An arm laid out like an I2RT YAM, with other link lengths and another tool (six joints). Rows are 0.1 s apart.
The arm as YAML. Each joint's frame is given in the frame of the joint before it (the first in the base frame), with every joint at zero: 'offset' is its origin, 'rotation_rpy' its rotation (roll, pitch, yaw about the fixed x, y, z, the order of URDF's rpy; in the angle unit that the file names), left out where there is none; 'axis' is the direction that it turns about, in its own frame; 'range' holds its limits. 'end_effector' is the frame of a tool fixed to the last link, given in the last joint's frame.
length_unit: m
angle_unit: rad
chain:
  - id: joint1
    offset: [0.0, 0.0, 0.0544]
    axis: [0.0, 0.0, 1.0]
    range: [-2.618, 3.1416]
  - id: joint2
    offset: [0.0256, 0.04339, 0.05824]
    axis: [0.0, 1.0, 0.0]
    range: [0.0, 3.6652]
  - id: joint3
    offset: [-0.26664, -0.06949, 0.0]
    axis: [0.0, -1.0, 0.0]
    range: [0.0, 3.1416]
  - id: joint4
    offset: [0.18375, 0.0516, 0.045]
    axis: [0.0, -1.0, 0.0]
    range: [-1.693, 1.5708]
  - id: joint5
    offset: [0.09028, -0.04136, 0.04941]
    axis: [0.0, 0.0, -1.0]
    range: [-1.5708, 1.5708]
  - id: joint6
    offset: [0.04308, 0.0, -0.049]
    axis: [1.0, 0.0, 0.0]
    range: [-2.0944, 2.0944]
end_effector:
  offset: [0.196, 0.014, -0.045]
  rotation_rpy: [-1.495, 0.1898, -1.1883]
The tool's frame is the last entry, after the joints.
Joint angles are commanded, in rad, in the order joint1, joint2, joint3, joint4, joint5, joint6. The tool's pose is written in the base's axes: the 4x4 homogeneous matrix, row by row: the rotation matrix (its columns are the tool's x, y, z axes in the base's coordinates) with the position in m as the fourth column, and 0 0 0 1 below. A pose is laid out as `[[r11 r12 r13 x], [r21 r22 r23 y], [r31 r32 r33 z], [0 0 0 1]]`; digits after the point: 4 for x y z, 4 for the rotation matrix.
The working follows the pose.
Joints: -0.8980 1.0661 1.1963 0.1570 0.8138 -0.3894
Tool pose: [[-0.9766 -0.0054 0.2149 0.0535], [-0.2097 -0.1962 -0.9579 -0.3760], [0.0473 -0.9805 0.1905 0.4411], [0 0 0 1]]
Where each joint sits with the arm in this pose, in the base's axes (m; each line is computed from the numbers above, not from the rounded line before):
joint1: 0.0000 0.0000 0.0544
joint2: 0.0499 0.0070 0.1126
joint3: -0.0848 0.0645 0.3460
joint4: 0.0654 -0.0412 0.4145
joint5: 0.0783 -0.1238 0.4875
joint6: 0.0802 -0.1763 0.4489
the tool: 0.0535 -0.3760 0.4411

